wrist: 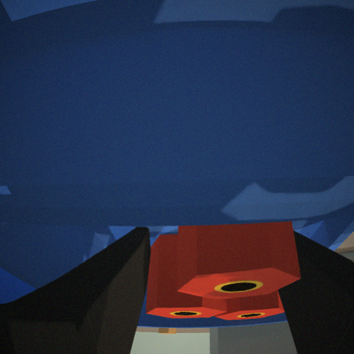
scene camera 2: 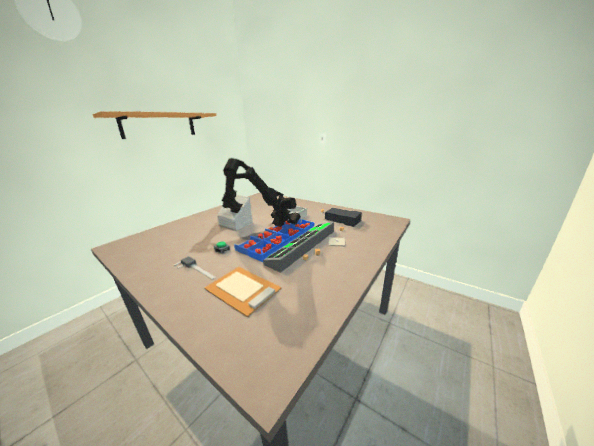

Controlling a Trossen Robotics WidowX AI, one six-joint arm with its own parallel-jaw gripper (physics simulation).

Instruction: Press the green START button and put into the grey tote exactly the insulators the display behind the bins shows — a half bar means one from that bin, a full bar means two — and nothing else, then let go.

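Frame: origin at the arm's base, x ahead, y left, z up, level; metres.
Seen in the pictures: gripper, fingertip midpoint: (scene camera 2: 291, 223); arm's base, link origin: (scene camera 2: 236, 207).
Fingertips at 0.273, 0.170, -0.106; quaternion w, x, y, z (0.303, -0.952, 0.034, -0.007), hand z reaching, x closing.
Pixels of each thing's top centre, then the offset from my fingertips to it, as dx, dy, dz. "pt": a spot on its surface instead. Level surfaces: height alone.
- display, surface spot: (scene camera 2: 300, 254) pt +0.254, -0.275, +0.007
- green START button, top centre: (scene camera 2: 220, 242) -0.110, -0.424, +0.033
- grey tote, top centre: (scene camera 2: 292, 208) -0.076, +0.117, +0.046
- black box, top centre: (scene camera 2: 343, 211) +0.236, +0.223, +0.048
- pale card, top centre: (scene camera 2: 337, 241) +0.330, -0.058, -0.002
- caliper-like tool, top centre: (scene camera 2: 193, 266) -0.067, -0.601, +0.012
- orange clipboard, top centre: (scene camera 2: 241, 284) +0.194, -0.569, +0.010
- table, surface height: dz -0.008
In the wrist view the open gripper (wrist: 220, 231) (scene camera 2: 286, 221) is low at a blue bin (wrist: 175, 125), its fingers on either side of an upper red insulator (wrist: 235, 257) without gripping it. Two more red insulators, one on the left (wrist: 162, 280) and one on the right (wrist: 272, 313), lie below it. The blue bins (scene camera 2: 251, 255) hold red insulators (scene camera 2: 276, 240). Behind them stands the display (scene camera 2: 300, 254) with green bars (scene camera 2: 321, 227), too small to read. The green START button (scene camera 2: 221, 244) is left of the bins. The grey tote (scene camera 2: 300, 212) is partly hidden by the arm; its inside is not visible.
A black box (scene camera 2: 343, 216) stands beyond the display's far end. Small orange cubes (scene camera 2: 317, 252) and a pale card (scene camera 2: 337, 242) lie behind the display. A caliper-like tool (scene camera 2: 189, 261) and an orange clipboard (scene camera 2: 240, 286) lie on the table (scene camera 2: 165, 300).
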